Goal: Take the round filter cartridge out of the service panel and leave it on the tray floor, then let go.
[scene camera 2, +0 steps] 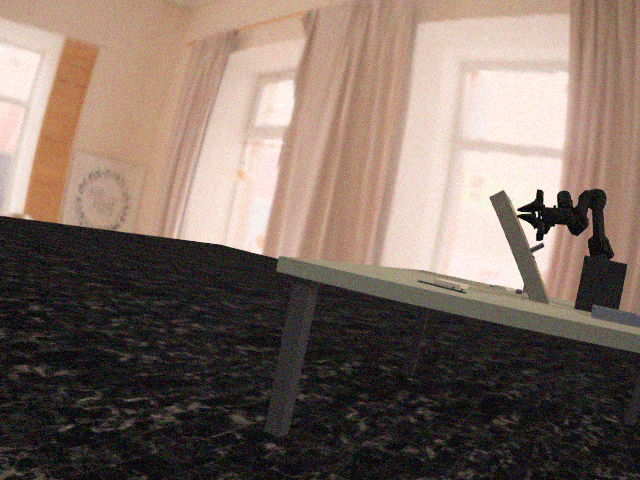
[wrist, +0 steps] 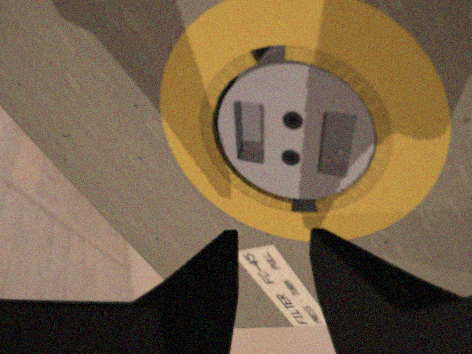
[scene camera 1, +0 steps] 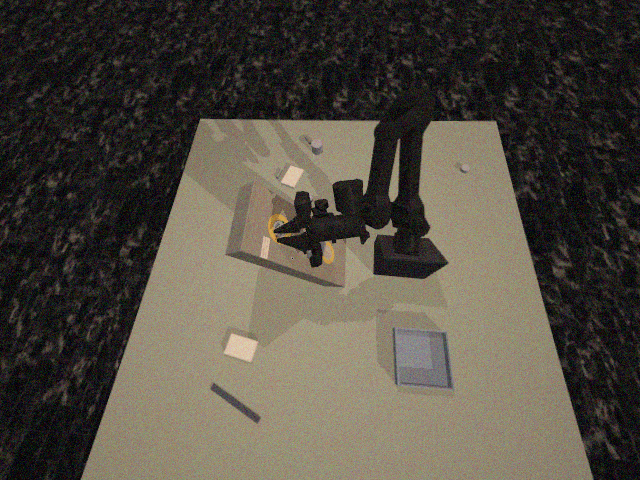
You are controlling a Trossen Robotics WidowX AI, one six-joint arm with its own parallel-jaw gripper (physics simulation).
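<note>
The round grey filter cartridge (wrist: 293, 139) sits in the yellow ring (wrist: 420, 90) (scene camera 1: 270, 227) on the tilted service panel (scene camera 1: 255, 211) (scene camera 2: 522, 253) (wrist: 120, 175). Its face has two rectangular recesses and two dark holes. My gripper (scene camera 1: 276, 235) (scene camera 2: 519, 212) (wrist: 273, 242) is partly open and empty, close in front of the panel. In the wrist view its fingertips are at the ring's lower edge, below the cartridge, with the white filter label (wrist: 282, 285) (scene camera 1: 265, 248) seen between the fingers. The blue-grey tray (scene camera 1: 395, 356) (scene camera 2: 615, 314) stands on the table, away from the panel.
A second yellow ring (scene camera 1: 330, 252) is on the panel, partly behind the gripper. A grey handle (scene camera 2: 537, 248) sticks out of the panel's front. Pale blocks (scene camera 1: 292, 176) (scene camera 1: 240, 347), a dark bar (scene camera 1: 235, 403) and small cylinders (scene camera 1: 316, 146) (scene camera 1: 464, 167) lie around the table.
</note>
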